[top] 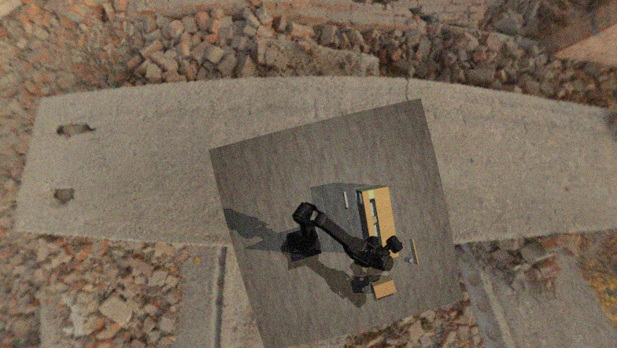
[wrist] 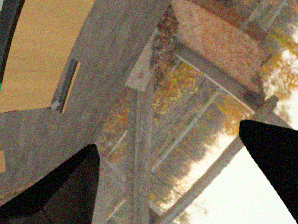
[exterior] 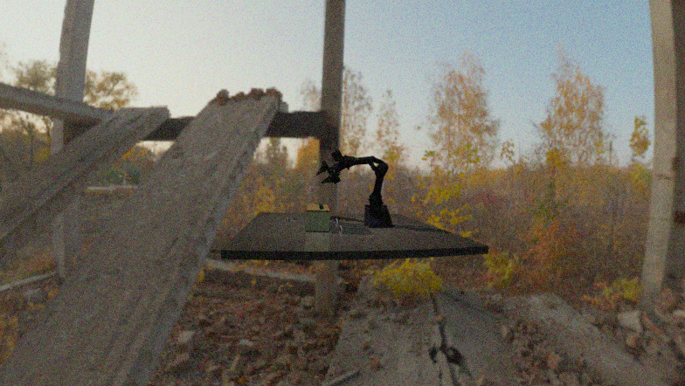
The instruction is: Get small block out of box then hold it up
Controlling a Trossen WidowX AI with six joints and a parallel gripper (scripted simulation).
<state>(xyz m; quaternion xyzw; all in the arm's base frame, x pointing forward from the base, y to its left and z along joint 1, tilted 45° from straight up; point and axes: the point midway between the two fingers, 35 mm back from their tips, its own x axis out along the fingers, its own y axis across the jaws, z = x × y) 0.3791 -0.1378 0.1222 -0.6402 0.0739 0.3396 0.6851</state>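
Right now the box is 4 cm behind my gripper tip, 6 cm to the left of it and 25 cm below it. From my gripper tip the other things lie so: tan piece 1 cm behind, 34 cm to the right, 28 cm below.
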